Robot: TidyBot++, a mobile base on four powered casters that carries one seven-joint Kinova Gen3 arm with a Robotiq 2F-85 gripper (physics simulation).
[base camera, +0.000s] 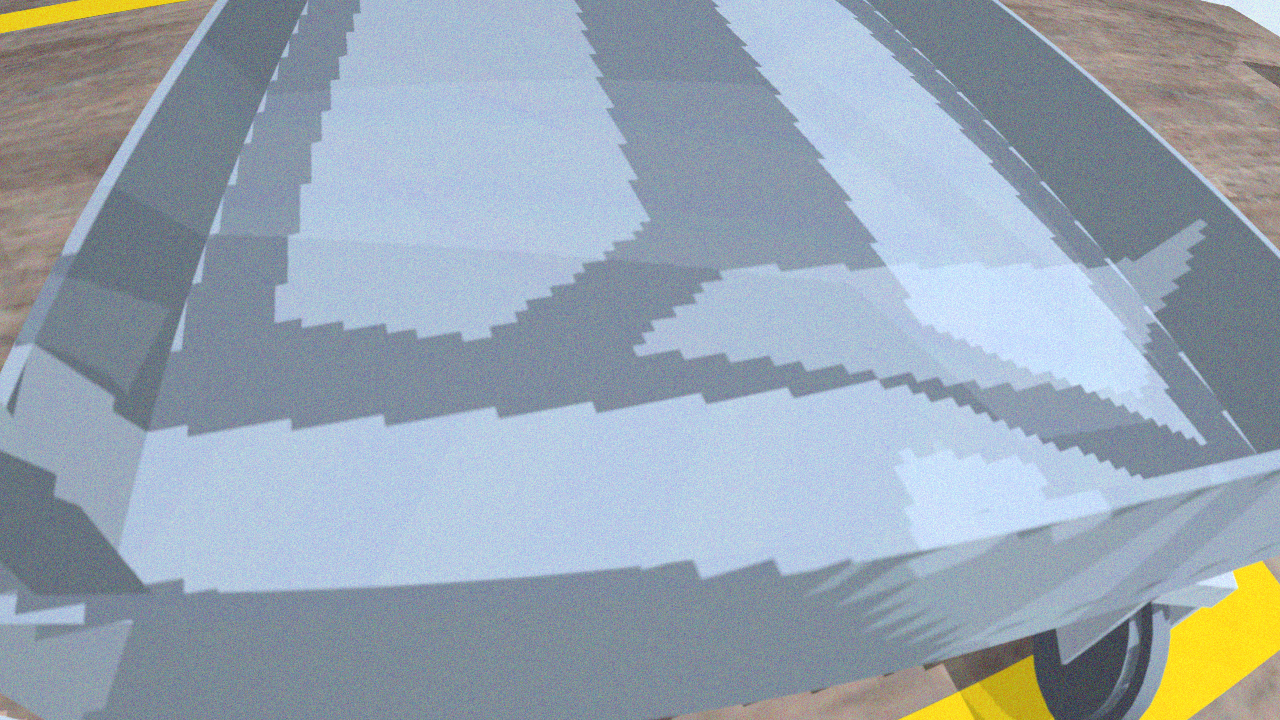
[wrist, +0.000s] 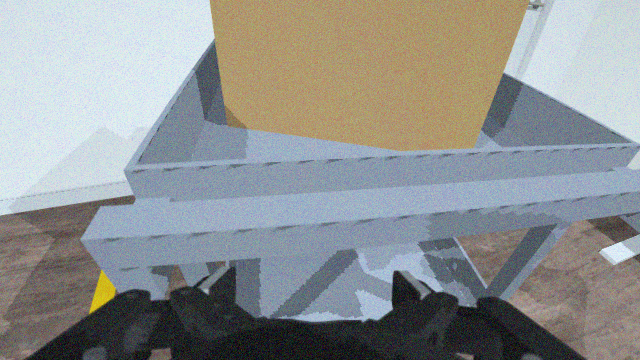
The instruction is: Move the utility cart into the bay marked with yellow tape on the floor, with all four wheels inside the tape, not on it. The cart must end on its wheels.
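Places are measured from the arm's base along level axes (x right, y back, z down), in centimetres.
Pixels of known places: gripper, fingertip midpoint: (wrist: 314, 287).
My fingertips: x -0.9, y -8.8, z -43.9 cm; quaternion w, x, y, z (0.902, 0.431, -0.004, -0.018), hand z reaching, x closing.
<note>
For each thing: its top centre in the pictures, then the offset to it from my fingertips. "spot": a spot on its surface instead. Level surfaces: height alone.
- dark wheel, middle of its top: (base camera: 1132, 594) dy -14.5, dx +25.2, dz +74.3 cm
- cart's handle bar, surface spot: (wrist: 280, 210) spot: dy -2.9, dx -2.1, dz -2.9 cm
- tan box, surface spot: (wrist: 360, 75) spot: dy -22.7, dx +3.7, dz -4.5 cm
- wooden floor, its level: dz +83.5 cm
The grey utility cart (base camera: 537, 501) (wrist: 350, 177) is upright. Its low shelf tray fills most of the base camera view. One dark wheel (base camera: 1096, 671) shows at the lower right, with yellow tape (base camera: 1239, 640) (wrist: 101, 295) on both sides of it; its contact with the floor is cut off. More tape shows at the top left of the base camera view. The other wheels are hidden. In the wrist view the cart's handle bar (wrist: 280, 210) crosses in front of the top tray. My gripper (wrist: 314, 287) is open and empty, its fingertips appearing below the bar.
A tan box (wrist: 360, 75) stands in the cart's top tray. A white wall (wrist: 75, 75) rises behind and left of the cart. A small white block-like object (wrist: 617, 251) shows at the right over the wooden floor (wrist: 605, 295).
</note>
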